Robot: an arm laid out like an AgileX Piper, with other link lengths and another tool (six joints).
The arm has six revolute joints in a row. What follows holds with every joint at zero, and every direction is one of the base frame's.
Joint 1 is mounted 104.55 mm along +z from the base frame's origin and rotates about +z.
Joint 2 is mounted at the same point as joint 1 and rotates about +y.
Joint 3 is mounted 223.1 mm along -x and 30.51 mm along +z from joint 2 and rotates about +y.
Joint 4 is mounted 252.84 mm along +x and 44.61 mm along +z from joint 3 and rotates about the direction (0.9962, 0, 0.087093).
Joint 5 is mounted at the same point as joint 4 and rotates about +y.
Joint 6 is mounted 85.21 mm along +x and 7.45 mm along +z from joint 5 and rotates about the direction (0.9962, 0, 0.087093).
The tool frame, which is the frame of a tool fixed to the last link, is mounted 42.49 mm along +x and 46 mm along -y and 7.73 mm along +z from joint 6; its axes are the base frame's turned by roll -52.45, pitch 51.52 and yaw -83.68 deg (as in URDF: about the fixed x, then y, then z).
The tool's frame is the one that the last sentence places.
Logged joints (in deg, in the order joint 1, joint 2, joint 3, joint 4, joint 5, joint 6), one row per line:
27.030 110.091 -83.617 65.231 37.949 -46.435
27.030 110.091 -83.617 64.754 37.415 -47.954
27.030 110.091 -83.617 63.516 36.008 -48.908
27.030 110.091 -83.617 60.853 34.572 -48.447
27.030 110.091 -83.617 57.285 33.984 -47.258
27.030 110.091 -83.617 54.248 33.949 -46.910
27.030 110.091 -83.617 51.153 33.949 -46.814
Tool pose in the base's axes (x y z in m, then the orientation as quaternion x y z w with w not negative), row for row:
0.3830 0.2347 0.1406 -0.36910 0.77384 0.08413 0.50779
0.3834 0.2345 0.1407 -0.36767 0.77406 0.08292 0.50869
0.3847 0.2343 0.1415 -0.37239 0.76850 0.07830 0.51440
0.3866 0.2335 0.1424 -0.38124 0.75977 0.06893 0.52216
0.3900 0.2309 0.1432 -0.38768 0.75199 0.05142 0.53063
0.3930 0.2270 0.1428 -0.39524 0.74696 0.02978 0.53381
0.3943 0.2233 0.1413 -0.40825 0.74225 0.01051 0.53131
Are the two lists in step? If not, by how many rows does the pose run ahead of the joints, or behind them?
The pose runs 2 rows behind the joints: the pose in row i belongs to the joints in row i - 2.
